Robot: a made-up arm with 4 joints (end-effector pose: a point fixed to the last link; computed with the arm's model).
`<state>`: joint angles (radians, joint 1 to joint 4).
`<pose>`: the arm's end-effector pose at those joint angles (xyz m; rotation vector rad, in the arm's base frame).
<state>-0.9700 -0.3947 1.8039 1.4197</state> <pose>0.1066 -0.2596 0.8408 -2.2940 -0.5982 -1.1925</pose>
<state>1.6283 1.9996 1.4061 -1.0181</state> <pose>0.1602 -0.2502 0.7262 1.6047 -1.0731 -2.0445</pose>
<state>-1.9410 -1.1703 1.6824 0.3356</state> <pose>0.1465 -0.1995 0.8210 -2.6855 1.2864 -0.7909</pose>
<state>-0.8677 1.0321 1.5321 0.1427</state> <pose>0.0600 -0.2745 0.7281 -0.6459 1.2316 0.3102</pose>
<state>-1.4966 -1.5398 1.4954 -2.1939</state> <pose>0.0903 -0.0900 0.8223 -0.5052 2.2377 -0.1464</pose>
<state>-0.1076 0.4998 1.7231 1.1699</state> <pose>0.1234 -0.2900 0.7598 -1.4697 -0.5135 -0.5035</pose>
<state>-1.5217 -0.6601 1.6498 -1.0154</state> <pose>0.1015 -0.1734 0.8427 -0.9411 2.0651 -0.1378</pose>
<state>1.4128 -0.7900 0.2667 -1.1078</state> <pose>0.1299 -0.3165 0.6857 -0.9002 -1.5941 1.5985</pose>
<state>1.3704 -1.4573 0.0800 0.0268</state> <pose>0.0943 -0.2765 0.7174 0.4828 -2.1148 0.5649</pose>
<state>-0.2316 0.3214 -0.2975 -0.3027</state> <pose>0.0289 -0.2058 0.6995 0.4839 0.3180 0.0849</pose>
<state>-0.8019 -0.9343 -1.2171 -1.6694</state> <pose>0.0878 -0.1925 0.6656 -0.1110 -0.9526 1.1565</pose>
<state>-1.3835 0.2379 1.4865 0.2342</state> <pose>0.0697 -0.2589 0.7775 -1.1234 1.3911 -0.4543</pose>
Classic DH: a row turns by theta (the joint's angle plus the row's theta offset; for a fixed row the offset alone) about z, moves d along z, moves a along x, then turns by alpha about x. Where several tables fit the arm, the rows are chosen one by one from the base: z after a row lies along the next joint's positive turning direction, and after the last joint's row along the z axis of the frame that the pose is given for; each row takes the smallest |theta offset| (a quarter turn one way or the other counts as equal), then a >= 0, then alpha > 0; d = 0 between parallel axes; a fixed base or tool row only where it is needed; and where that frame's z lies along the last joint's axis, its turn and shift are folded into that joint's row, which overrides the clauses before.
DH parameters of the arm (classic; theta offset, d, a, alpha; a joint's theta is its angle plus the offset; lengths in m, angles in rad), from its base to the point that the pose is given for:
base (fixed): -0.071 0.3309 0.1133 0.5517
joint 1: -0.2545 0.4535 -0.0551 -1.9435
joint 2: 1.4888 0.0124 -0.03 -1.8775
joint 3: -1.3997 -0.0085 -0.059 -1.5708
joint 4: -0.1614 0 0.0436 3.1416
tool (fixed): -1.7322 -0.067 0 0

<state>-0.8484 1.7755 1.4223 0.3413</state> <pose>0.0389 -0.2428 0.6907 -0.0573 1.4154 0.5213</pose>
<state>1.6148 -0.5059 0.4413 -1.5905</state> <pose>0.1517 -0.3394 0.7084 -1.5157 -1.2737 2.0794</pose>
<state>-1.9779 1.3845 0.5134 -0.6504</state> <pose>0.0955 -0.1894 0.7770 1.7144 1.0913 -0.6428</pose>
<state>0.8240 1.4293 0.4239 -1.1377</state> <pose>0.0766 -0.3326 0.7025 0.0395 1.1355 2.0709</pose>
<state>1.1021 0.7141 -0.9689 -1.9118</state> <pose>0.0273 -0.3072 0.6292 1.2245 -0.2774 2.5710</pose>
